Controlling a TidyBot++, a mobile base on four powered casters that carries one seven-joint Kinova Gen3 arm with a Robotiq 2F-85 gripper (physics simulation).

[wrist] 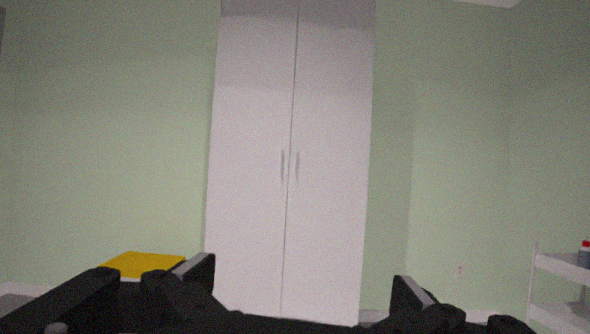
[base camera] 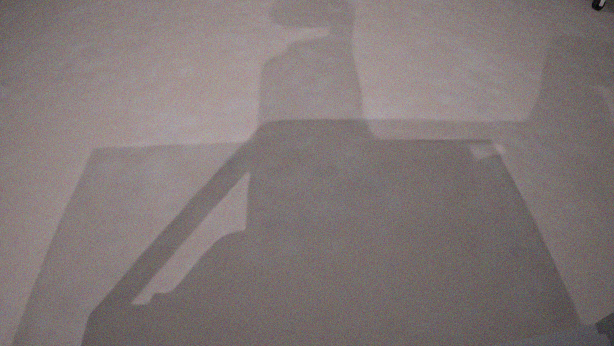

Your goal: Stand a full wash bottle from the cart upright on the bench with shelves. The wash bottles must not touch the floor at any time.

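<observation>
A white cart shows in part at the right edge of the wrist view, with an upper and a lower shelf. On its upper shelf stands a bottle with a red cap and a dark bluish body, cut off by the view's edge; whether it is a wash bottle I cannot tell. My gripper is open, its two fingers wide apart with no object between them, and it is far from the cart. The bench with shelves does not show in either view.
A tall white cabinet with two doors stands against the green wall straight ahead. A yellow-topped box is at the lower left, behind the left finger. In the base camera view, shadows lie over the floor, and a small dark caster shows at the top right.
</observation>
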